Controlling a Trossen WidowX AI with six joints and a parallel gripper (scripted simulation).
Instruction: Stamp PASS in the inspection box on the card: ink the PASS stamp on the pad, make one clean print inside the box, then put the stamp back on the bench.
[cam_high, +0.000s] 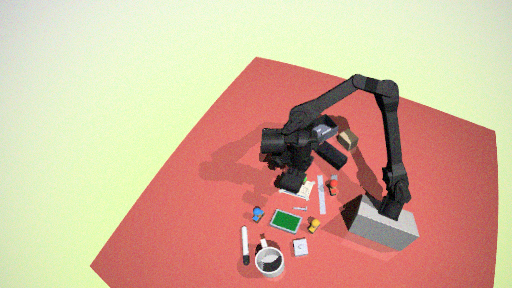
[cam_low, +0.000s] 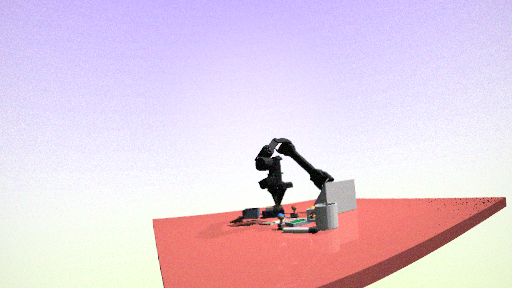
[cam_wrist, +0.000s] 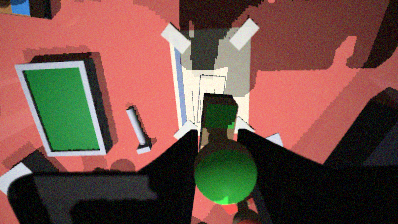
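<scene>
Now: gripper tip 8 cm above the white card and 1 cm short of it. Also, from my gripper tip: red-topped stamp (10 cm behind, 6 cm below, 5 cm to the right); green stamp (right at my gripper tip); grey ruler (8 cm below, 8 cm behind, 2 cm to the right).
</scene>
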